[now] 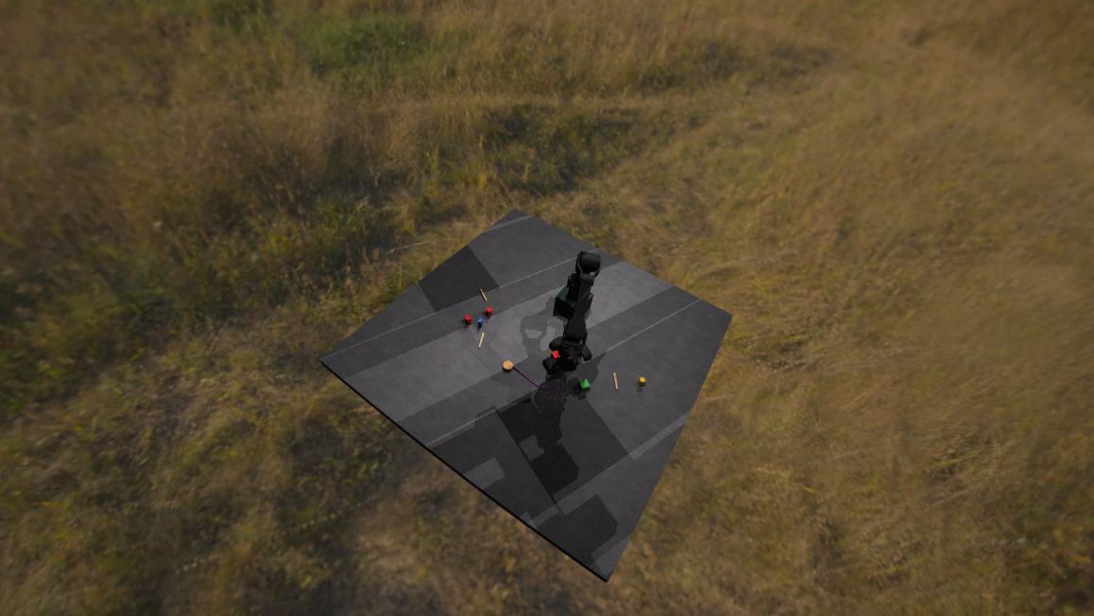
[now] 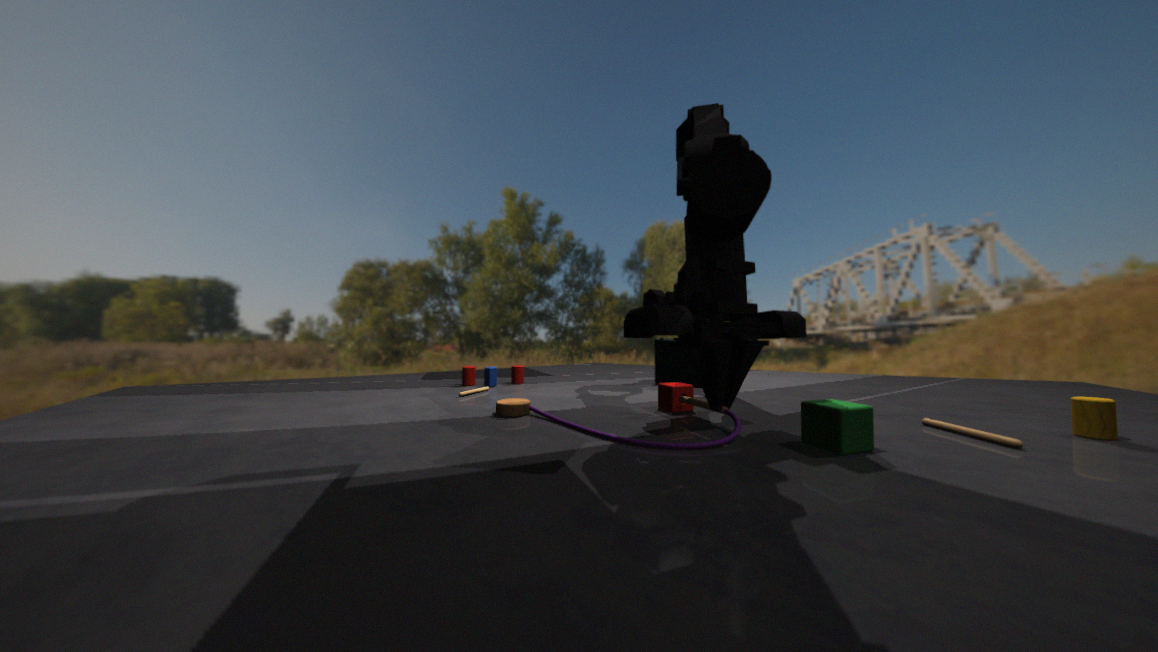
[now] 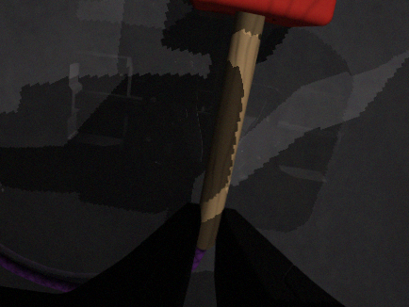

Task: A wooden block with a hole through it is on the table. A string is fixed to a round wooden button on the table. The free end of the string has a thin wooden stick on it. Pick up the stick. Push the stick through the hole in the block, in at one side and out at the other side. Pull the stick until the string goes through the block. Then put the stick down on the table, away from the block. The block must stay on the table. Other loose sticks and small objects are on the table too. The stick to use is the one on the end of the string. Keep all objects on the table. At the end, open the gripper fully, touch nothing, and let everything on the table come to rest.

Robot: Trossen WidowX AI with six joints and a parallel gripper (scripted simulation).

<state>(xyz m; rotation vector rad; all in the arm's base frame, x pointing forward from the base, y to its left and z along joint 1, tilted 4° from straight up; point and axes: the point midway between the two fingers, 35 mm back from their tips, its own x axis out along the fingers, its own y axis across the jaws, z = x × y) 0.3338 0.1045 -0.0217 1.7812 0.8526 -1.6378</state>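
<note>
Now: gripper tip 60 mm to the left of the red block and 50 mm past it. The rest, counted from my gripper tip: thin wooden stick (10 mm to the right, 10 mm behind); loose stick (190 mm to the left, 70 mm behind, 10 mm below); green block (90 mm to the left, 30 mm ahead).
</note>
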